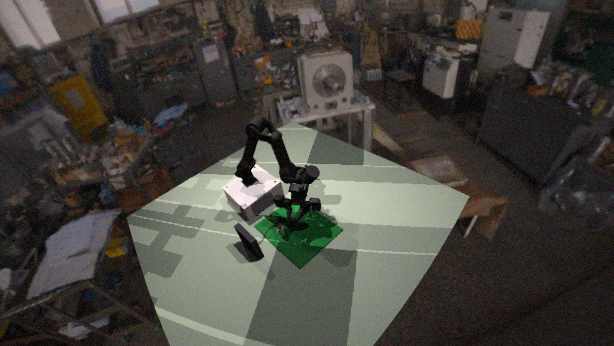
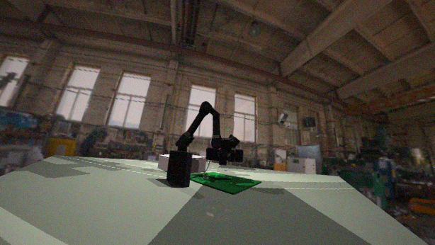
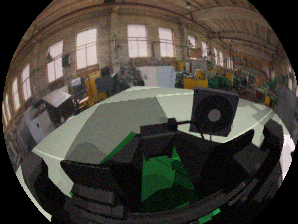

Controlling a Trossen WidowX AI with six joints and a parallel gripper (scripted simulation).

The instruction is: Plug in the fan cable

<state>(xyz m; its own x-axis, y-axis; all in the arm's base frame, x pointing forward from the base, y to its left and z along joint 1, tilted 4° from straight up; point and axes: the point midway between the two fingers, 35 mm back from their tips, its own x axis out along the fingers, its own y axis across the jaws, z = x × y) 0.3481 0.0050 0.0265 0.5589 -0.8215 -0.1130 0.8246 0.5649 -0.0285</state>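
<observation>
Right now the green board is 3 cm behind my gripper tip, 3 cm to the left of it and 12 cm below it. Also, from my gripper tip: dark plug (1 cm below); then black fan (8 cm behind, 16 cm to the right, 4 cm below).
</observation>
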